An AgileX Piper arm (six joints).
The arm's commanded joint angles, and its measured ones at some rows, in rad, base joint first. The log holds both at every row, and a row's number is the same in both.
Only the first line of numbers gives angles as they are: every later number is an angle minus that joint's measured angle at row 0.
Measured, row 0:
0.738, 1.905, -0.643, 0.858, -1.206, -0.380
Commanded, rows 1 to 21:
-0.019, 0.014, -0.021, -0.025, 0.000, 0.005
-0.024, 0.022, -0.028, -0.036, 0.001, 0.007
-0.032, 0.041, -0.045, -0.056, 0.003, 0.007
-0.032, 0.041, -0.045, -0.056, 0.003, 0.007
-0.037, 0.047, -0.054, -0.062, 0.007, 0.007
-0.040, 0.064, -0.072, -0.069, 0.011, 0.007
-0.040, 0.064, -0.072, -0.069, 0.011, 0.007
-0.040, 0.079, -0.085, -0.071, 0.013, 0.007
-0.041, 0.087, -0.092, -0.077, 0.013, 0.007
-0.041, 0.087, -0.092, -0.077, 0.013, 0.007
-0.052, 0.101, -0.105, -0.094, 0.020, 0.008
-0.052, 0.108, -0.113, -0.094, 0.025, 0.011
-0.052, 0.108, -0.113, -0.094, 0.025, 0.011
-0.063, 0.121, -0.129, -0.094, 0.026, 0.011
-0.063, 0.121, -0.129, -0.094, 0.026, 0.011
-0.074, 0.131, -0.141, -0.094, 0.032, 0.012
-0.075, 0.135, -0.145, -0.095, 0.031, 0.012
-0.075, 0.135, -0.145, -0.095, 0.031, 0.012
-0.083, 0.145, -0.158, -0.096, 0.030, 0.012
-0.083, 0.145, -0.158, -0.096, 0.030, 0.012
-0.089, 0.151, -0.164, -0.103, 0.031, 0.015
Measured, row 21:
-0.078, 0.146, -0.148, -0.083, 0.030, 0.009
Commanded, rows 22 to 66:
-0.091, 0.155, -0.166, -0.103, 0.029, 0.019
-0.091, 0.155, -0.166, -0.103, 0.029, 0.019
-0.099, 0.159, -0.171, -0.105, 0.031, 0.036
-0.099, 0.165, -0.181, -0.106, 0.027, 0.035
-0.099, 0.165, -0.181, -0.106, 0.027, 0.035
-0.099, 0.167, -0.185, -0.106, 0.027, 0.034
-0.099, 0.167, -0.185, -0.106, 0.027, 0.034
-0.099, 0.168, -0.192, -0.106, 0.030, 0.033
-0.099, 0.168, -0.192, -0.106, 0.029, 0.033
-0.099, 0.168, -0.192, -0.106, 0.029, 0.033
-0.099, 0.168, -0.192, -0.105, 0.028, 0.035
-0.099, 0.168, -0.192, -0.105, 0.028, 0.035
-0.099, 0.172, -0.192, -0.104, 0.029, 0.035
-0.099, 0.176, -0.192, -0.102, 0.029, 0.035
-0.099, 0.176, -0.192, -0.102, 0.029, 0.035
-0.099, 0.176, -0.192, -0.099, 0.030, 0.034
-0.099, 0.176, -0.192, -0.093, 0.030, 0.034
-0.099, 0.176, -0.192, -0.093, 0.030, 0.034
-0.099, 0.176, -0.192, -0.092, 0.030, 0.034
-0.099, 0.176, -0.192, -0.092, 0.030, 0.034
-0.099, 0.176, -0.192, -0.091, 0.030, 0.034
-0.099, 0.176, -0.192, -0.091, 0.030, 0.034
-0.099, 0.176, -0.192, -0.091, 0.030, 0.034
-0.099, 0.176, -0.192, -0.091, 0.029, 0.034
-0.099, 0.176, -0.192, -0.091, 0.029, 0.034
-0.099, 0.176, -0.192, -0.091, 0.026, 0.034
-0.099, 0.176, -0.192, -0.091, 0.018, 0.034
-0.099, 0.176, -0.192, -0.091, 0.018, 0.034
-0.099, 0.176, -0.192, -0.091, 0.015, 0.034
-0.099, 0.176, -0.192, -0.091, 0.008, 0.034
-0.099, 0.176, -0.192, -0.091, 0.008, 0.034
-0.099, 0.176, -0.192, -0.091, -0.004, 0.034
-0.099, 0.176, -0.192, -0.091, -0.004, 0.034
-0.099, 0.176, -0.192, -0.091, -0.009, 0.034
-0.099, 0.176, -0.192, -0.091, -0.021, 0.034
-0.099, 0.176, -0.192, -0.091, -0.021, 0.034
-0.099, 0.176, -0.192, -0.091, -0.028, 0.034
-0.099, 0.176, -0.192, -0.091, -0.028, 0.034
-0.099, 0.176, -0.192, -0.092, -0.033, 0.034
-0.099, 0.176, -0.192, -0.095, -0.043, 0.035
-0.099, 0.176, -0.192, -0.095, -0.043, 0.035
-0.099, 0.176, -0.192, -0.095, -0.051, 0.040
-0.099, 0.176, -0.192, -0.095, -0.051, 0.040
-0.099, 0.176, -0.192, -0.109, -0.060, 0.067
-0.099, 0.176, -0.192, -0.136, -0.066, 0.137
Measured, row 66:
-0.096, 0.179, -0.174, -0.087, 0.031, 0.059
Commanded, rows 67 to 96:
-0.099, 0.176, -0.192, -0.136, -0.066, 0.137
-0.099, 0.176, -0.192, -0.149, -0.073, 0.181
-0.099, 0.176, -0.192, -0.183, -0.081, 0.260
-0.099, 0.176, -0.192, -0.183, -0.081, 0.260
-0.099, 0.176, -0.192, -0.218, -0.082, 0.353
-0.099, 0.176, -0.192, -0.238, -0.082, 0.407
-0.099, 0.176, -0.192, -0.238, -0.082, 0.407
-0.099, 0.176, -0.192, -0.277, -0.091, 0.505
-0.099, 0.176, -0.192, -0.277, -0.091, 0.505
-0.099, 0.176, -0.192, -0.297, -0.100, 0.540
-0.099, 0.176, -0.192, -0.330, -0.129, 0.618
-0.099, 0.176, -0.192, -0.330, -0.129, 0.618
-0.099, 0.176, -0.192, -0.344, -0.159, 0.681
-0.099, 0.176, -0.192, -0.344, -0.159, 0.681
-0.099, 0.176, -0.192, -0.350, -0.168, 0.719
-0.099, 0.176, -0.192, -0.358, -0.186, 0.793
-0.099, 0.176, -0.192, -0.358, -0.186, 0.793
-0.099, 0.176, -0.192, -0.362, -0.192, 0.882
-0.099, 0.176, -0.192, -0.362, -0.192, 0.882
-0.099, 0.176, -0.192, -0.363, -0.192, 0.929
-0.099, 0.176, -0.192, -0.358, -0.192, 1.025
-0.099, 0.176, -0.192, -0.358, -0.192, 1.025
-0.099, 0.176, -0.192, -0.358, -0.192, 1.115
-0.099, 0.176, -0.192, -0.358, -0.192, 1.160
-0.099, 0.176, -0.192, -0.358, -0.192, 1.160
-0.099, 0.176, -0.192, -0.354, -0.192, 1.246
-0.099, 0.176, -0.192, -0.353, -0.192, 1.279
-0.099, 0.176, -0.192, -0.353, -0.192, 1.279
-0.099, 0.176, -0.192, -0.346, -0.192, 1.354
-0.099, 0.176, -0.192, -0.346, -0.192, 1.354
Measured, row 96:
-0.108, 0.187, -0.149, -0.188, 0.001, 1.225
